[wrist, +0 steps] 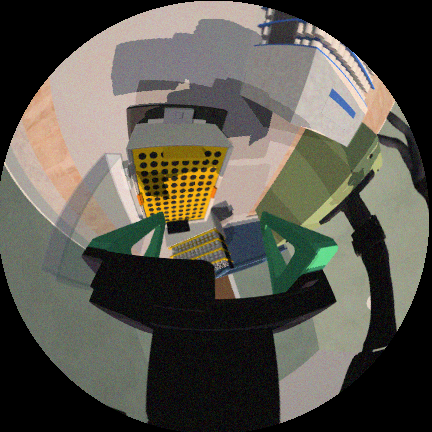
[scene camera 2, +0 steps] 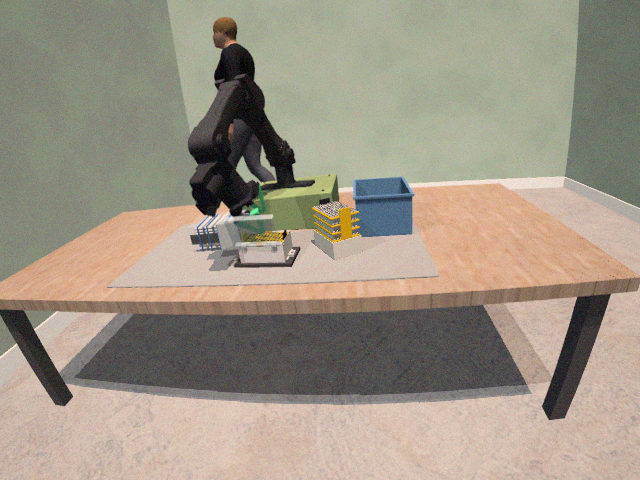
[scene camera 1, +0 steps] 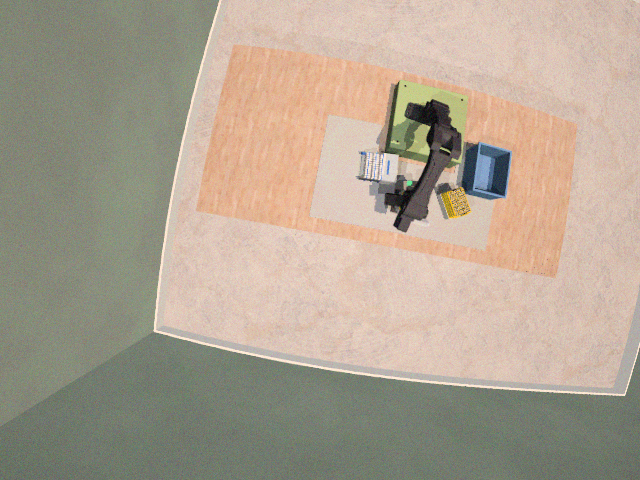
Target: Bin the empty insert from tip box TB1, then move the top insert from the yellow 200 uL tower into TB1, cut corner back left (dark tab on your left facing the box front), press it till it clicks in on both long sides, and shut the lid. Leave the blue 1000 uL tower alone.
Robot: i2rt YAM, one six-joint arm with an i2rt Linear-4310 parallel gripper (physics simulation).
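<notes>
Tip box TB1 (scene camera 2: pixel 262 253) (wrist: pixel 180 134) stands on a dark base, its translucent lid (wrist: pixel 82 212) swung open. A yellow insert (scene camera 2: pixel 263 236) (wrist: pixel 177 187) with dark, empty-looking holes is in the box; a black tab (wrist: pixel 178 226) shows at one end. I cannot tell how it is seated. The yellow tower (scene camera 1: pixel 455 202) (scene camera 2: pixel 336 223) (wrist: pixel 200 248) holds several stacked inserts with tips in a white holder. The blue tower (scene camera 1: pixel 376 166) (scene camera 2: pixel 210 233) (wrist: pixel 300 70) stands on TB1's other side. My gripper (scene camera 2: pixel 255 209) (wrist: pixel 212 216) is open and empty above TB1; the arm mostly hides it in scene camera 1.
The blue bin (scene camera 1: pixel 470 178) (scene camera 2: pixel 383 215) (wrist: pixel 245 241) stands behind and beside the yellow tower. The green arm base (scene camera 1: pixel 429 93) (scene camera 2: pixel 297 209) (wrist: pixel 295 177) is at the back. A grey mat (scene camera 1: pixel 336 198) (scene camera 2: pixel 170 273) lies under the boxes. A person (scene camera 2: pixel 235 62) stands behind the table.
</notes>
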